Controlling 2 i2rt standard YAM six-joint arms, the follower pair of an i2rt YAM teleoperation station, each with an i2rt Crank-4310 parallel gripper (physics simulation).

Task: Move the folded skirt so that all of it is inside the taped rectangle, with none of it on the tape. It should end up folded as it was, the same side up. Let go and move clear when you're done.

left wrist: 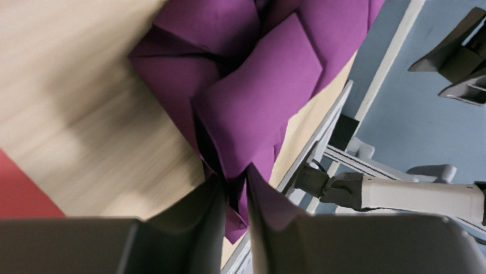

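Observation:
The purple skirt (265, 95) hangs in loose, bent folds from the top of the view down to my left gripper. My left gripper (237, 163) is shut on a pinched edge of it, and a small corner of cloth pokes out below the fingertips. The skirt casts a shadow on the wooden table. A piece of red tape (22, 192) shows at the lower left, apart from the skirt; the rest of the taped rectangle does not show. My right gripper (424, 79) is at the upper right, away from the skirt, with its fingers apart and no cloth between them.
The pale wooden table (75, 100) fills the left side, and its edge runs diagonally beyond the skirt. Past it are a grey metal frame and a white arm segment (420, 200) with a black joint, over a blue-grey floor (400, 130) with a pale stripe.

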